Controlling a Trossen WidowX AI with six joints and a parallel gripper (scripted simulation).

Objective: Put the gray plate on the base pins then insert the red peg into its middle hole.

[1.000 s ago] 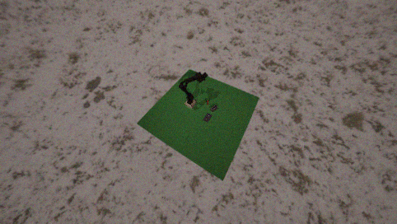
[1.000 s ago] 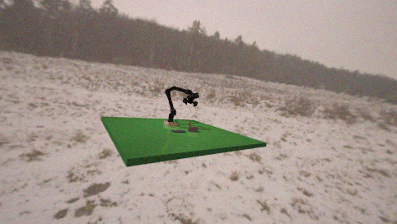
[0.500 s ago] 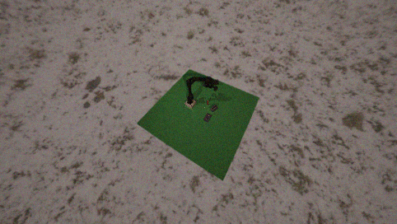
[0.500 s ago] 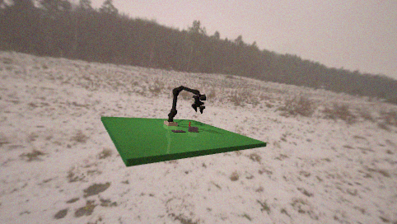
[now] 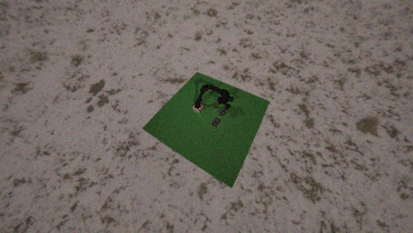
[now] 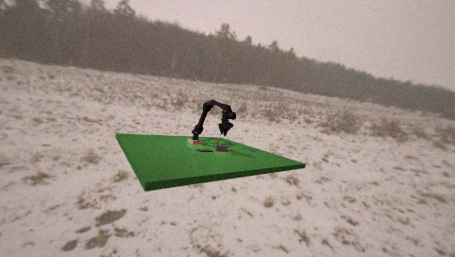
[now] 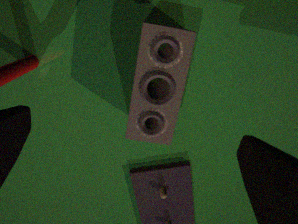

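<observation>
Right now the gray plate is 10 mm ahead of my gripper tip, 10 mm to the right of it and 100 mm below it. The rest, counted from my gripper tip: red peg (110 mm behind, 20 mm to the left, 100 mm below); base (10 mm ahead, 180 mm to the right, 130 mm below).
</observation>
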